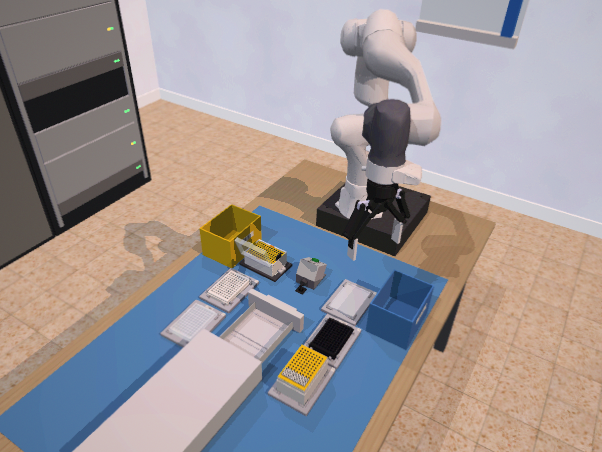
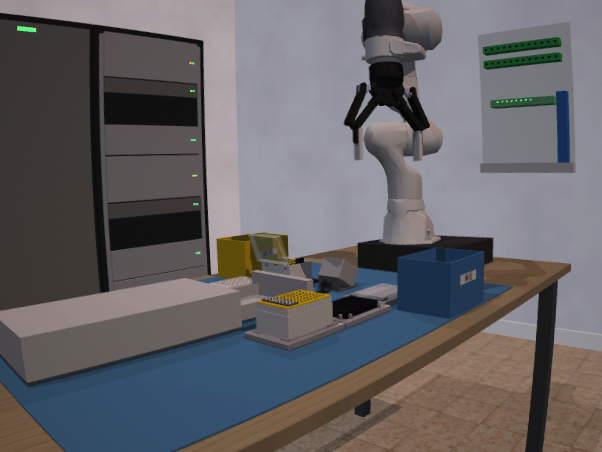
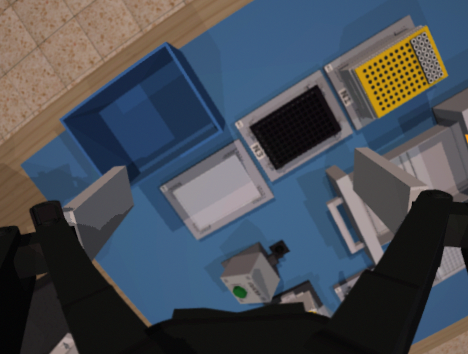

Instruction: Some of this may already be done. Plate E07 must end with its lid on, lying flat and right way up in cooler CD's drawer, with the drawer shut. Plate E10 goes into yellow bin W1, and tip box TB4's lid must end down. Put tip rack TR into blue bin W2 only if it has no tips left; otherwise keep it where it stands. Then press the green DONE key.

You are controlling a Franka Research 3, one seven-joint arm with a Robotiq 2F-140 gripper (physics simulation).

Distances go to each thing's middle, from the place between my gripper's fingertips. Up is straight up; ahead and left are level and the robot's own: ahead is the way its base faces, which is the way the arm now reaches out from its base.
Labels:
My gripper is now 7 cm short of the black plate (image 1: 329,341), 7 cm to the left of it and 32 cm above it. Also, from my hand: cooler drawer (image 1: 259,330): 17 cm ahead, 27 cm to the right, 30 cm below; pale flat piece (image 1: 349,300): 10 cm behind, 8 cm to the right, 32 cm below; tip rack TR (image 2: 297,313): 24 cm ahead, 9 cm to the right, 29 cm below.

